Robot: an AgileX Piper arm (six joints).
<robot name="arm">
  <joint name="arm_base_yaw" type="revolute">
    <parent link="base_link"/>
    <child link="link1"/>
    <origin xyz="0 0 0.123"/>
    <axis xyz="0 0 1"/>
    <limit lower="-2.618" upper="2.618"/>
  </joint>
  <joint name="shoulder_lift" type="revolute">
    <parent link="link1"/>
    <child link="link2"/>
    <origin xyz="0 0 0" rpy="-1.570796 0 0"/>
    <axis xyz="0 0 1"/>
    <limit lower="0" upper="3.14"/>
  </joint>
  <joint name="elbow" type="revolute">
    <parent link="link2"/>
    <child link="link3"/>
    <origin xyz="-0.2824 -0.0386 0" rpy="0 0 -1.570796"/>
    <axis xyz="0 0 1"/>
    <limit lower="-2.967" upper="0"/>
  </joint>
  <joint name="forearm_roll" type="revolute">
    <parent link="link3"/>
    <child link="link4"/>
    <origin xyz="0.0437 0.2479 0" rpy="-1.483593 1.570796 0"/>
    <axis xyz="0 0 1"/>
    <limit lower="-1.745" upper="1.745"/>
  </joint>
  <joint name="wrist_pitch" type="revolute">
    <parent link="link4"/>
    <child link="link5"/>
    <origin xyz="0 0 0" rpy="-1.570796 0 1.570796"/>
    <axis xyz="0 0 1"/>
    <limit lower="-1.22" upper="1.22"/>
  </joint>
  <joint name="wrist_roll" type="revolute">
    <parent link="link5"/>
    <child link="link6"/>
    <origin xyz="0 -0.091 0" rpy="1.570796 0 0"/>
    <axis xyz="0 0 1"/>
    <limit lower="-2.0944" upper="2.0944"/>
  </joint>
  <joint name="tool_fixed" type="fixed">
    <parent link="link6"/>
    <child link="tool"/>
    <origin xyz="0 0 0"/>
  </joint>
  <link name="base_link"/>
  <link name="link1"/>
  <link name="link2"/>
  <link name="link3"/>
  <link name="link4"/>
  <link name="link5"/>
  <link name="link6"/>
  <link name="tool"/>
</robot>
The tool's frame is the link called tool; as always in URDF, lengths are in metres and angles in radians.
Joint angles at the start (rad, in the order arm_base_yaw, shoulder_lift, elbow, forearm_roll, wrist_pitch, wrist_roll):
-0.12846 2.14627 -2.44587 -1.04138 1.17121 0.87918
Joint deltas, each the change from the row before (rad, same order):
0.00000 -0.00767 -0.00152 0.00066 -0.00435 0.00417
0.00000 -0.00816 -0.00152 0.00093 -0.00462 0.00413
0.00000 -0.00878 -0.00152 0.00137 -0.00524 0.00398
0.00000 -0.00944 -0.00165 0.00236 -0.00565 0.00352
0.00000 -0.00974 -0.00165 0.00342 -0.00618 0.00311
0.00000 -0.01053 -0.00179 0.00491 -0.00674 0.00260
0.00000 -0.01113 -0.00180 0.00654 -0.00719 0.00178
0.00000 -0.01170 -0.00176 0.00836 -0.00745 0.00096
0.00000 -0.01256 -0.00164 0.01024 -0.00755 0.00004
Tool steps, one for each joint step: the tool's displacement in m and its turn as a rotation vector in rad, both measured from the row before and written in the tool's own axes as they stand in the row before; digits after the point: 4 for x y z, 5 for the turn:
-0.0033 -0.0021 -0.0025 -0.00535 -0.00765 0.01173
-0.0035 -0.0022 -0.0026 -0.00582 -0.00792 0.01217
-0.0038 -0.0022 -0.0028 -0.00668 -0.00837 0.01267
-0.0040 -0.0023 -0.0030 -0.00773 -0.00841 0.01321
-0.0041 -0.0023 -0.0031 -0.00882 -0.00819 0.01344
-0.0044 -0.0024 -0.0034 -0.01029 -0.00808 0.01425
-0.0046 -0.0024 -0.0036 -0.01169 -0.00764 0.01456
-0.0047 -0.0024 -0.0038 -0.01304 -0.00692 0.01489
-0.0050 -0.0024 -0.0041 -0.01435 -0.00623 0.01531

